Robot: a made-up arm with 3 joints. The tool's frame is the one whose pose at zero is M. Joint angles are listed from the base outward.
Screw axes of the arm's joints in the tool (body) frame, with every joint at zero. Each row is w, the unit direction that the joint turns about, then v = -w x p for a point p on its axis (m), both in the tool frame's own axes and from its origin. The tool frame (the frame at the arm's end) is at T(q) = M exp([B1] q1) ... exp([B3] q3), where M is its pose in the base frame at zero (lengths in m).
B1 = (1, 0, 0, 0.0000, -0.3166, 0.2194)
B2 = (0, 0, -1, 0.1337, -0.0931, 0.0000)
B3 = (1, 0, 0, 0.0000, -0.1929, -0.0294)
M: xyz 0.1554 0.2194 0.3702 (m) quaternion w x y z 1 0 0 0
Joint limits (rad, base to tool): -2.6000..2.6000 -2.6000..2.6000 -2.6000..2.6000
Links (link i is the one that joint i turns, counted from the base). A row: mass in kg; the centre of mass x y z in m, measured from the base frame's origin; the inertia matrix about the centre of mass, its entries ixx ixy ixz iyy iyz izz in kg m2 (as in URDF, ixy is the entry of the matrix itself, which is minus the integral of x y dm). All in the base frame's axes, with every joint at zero. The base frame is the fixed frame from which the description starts. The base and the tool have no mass.
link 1: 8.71; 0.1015 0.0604 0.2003; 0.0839 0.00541 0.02 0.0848 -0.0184 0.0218
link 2: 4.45; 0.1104 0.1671 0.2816; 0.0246 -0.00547 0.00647 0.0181 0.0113 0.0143
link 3: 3.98; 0.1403 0.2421 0.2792; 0.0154 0 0 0.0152 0.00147 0.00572
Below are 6 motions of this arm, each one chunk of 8 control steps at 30 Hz.
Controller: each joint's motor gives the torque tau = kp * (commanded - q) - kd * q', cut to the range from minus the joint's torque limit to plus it. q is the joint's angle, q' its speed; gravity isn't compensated. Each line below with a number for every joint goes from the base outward.
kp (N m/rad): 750 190 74
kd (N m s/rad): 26 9 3.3
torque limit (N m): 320 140 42
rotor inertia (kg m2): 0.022 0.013 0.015
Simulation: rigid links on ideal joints. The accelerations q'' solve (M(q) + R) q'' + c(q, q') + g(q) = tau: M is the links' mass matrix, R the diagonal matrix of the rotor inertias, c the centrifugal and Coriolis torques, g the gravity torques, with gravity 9.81 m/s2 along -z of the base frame. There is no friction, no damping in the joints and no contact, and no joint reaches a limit. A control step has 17 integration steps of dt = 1/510 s. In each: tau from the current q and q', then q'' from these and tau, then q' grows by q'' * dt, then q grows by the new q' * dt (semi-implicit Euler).
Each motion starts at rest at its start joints. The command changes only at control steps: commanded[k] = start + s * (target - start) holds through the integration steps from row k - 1 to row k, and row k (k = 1, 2, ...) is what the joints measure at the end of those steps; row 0 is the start. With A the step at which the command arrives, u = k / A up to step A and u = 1 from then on. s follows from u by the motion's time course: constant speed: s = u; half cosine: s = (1 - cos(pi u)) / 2; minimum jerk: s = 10 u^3 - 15 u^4 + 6 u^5; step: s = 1 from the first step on.
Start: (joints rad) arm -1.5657 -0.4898 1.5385
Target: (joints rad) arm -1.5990 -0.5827 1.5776
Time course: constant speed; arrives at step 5
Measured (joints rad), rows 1 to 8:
1: -1.5801 -0.5003 1.5353
2: -1.6029 -0.5181 1.5414
3: -1.6199 -0.5370 1.5547
4: -1.6290 -0.5553 1.5669
5: -1.6337 -0.5731 1.5751
6: -1.6355 -0.5831 1.5793
7: -1.6351 -0.5867 1.5801
8: -1.6340 -0.5876 1.5791

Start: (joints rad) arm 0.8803 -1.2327 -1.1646
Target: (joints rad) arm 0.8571 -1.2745 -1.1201
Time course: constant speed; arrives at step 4
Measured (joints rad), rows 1 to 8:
1: 0.8807 -1.2451 -1.1684
2: 0.8802 -1.2699 -1.1690
3: 0.8781 -1.2951 -1.1636
4: 0.8742 -1.3151 -1.1546
5: 0.8716 -1.3255 -1.1501
6: 0.8705 -1.3279 -1.1486
7: 0.8699 -1.3265 -1.1475
8: 0.8694 -1.3241 -1.1467

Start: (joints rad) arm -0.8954 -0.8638 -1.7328
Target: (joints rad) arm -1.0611 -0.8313 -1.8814
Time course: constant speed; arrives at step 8
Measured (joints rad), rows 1 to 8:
1: -0.9150 -0.8598 -1.7301
2: -0.9517 -0.8484 -1.7502
3: -0.9898 -0.8333 -1.7855
4: -1.0216 -0.8196 -1.8194
5: -1.0456 -0.8103 -1.8444
6: -1.0641 -0.8056 -1.8610
7: -1.0805 -0.8037 -1.8732
8: -1.0975 -0.8027 -1.8851

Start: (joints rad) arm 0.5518 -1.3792 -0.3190
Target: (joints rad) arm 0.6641 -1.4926 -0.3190
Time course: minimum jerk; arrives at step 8
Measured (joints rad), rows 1 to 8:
1: 0.5511 -1.3881 -0.3192
2: 0.5548 -1.4004 -0.3236
3: 0.5667 -1.4142 -0.3275
4: 0.5877 -1.4330 -0.3287
5: 0.6153 -1.4582 -0.3280
6: 0.6439 -1.4870 -0.3269
7: 0.6667 -1.5137 -0.3266
8: 0.6792 -1.5325 -0.3276

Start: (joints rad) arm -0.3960 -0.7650 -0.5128
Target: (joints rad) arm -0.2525 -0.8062 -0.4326
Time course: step
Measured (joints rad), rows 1 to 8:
1: -0.3694 -0.7676 -0.5202
2: -0.3254 -0.7805 -0.5011
3: -0.2908 -0.7954 -0.4690
4: -0.2747 -0.8050 -0.4466
5: -0.2745 -0.8078 -0.4404
6: -0.2826 -0.8058 -0.4460
7: -0.2918 -0.8021 -0.4556
8: -0.2979 -0.7990 -0.4635

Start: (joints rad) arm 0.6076 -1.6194 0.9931
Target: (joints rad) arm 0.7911 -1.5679 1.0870
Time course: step
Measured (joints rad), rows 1 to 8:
1: 0.6786 -1.5818 1.0668
2: 0.7675 -1.5804 1.1143
3: 0.8156 -1.5972 1.1100
4: 0.8264 -1.6061 1.0995
5: 0.8187 -1.6041 1.1012
6: 0.8079 -1.5978 1.1109
7: 0.8011 -1.5926 1.1202
8: 0.7991 -1.5902 1.1249

